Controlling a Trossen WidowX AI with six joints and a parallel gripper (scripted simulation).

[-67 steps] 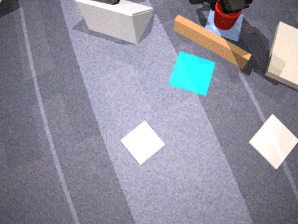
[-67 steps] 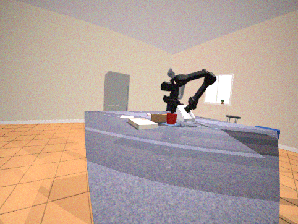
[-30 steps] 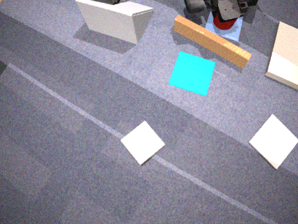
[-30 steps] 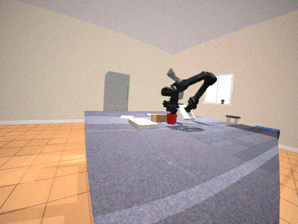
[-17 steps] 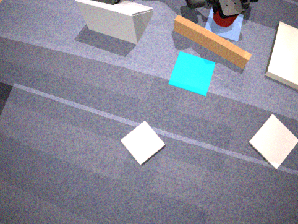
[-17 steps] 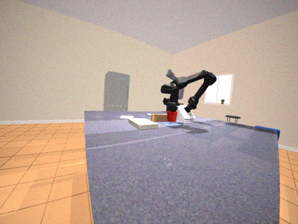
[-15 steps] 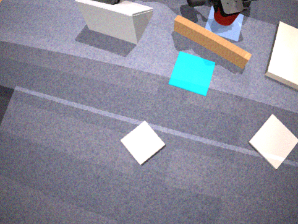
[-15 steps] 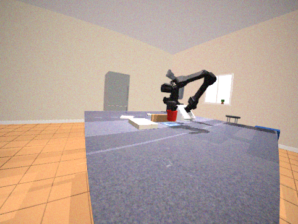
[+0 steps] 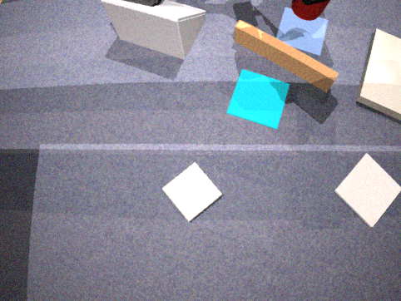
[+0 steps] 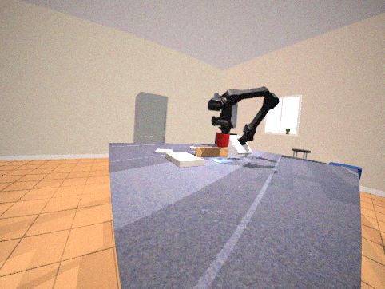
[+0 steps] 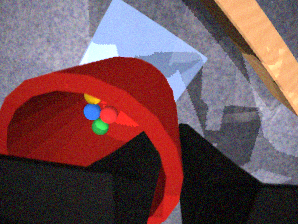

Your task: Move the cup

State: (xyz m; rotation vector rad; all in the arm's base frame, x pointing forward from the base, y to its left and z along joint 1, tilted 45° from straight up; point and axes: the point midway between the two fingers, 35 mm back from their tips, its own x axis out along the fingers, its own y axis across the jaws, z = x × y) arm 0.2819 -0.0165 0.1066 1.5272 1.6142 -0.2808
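My gripper tip is now 3 cm past the cyan pad, 17 cm to the left of it and 12 cm above it. Round my gripper tip: orange wooden bar: 8 cm to the right, 9 cm below; then cup: 3 cm ahead, 1 cm to the left.
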